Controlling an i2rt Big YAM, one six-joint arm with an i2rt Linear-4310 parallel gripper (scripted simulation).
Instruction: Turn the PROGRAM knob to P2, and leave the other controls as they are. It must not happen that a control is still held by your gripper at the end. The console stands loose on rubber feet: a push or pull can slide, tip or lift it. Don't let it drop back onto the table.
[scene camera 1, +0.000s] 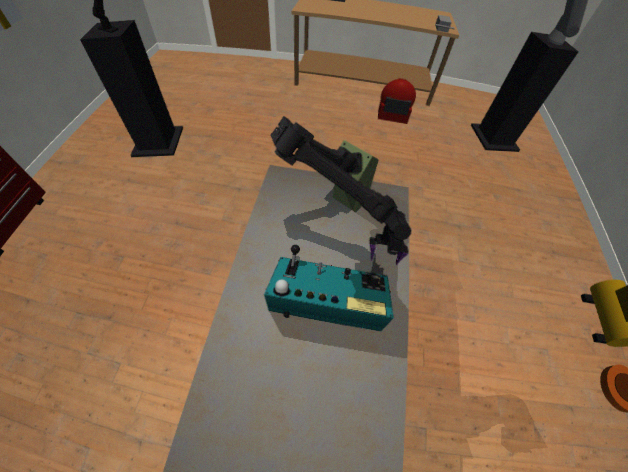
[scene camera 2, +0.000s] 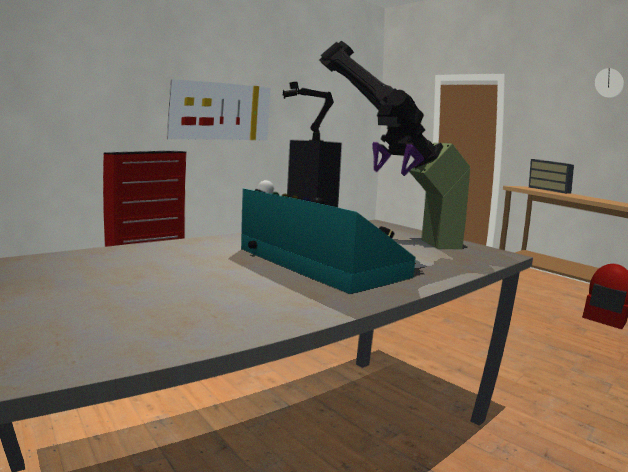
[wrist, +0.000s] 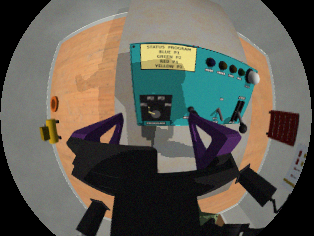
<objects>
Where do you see the gripper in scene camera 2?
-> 388, 172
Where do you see a teal console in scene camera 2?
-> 340, 248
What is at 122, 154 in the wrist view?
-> The gripper.
</objects>
